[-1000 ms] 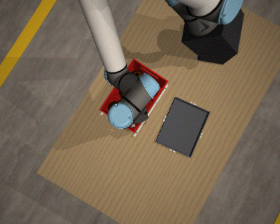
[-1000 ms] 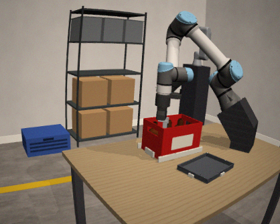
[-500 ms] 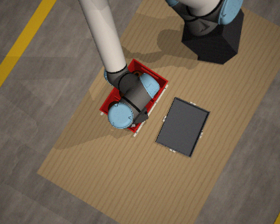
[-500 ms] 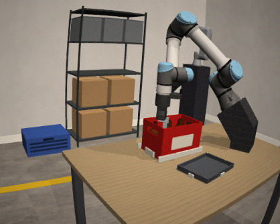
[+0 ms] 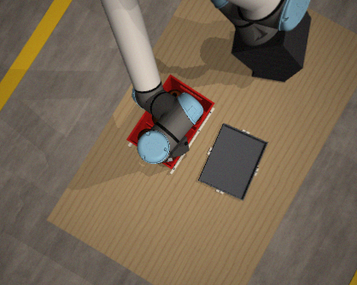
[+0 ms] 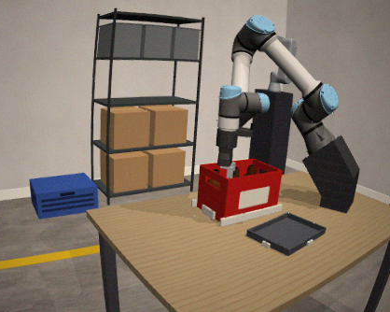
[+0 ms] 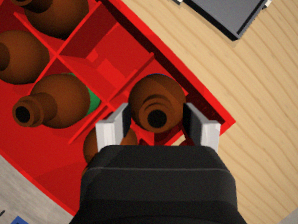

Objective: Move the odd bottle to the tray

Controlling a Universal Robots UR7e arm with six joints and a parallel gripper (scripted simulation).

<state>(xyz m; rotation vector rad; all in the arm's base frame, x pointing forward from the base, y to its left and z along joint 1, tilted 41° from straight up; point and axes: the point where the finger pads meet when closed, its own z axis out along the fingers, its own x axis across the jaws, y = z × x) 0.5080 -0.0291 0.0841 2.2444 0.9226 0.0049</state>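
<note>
The red crate lies 10 cm behind my hand, 8 cm below it and 4 cm to the right of it. From my hand the other things lie so: dark grey tray (24 cm to the left, 15 cm below, 9 cm behind).
</note>
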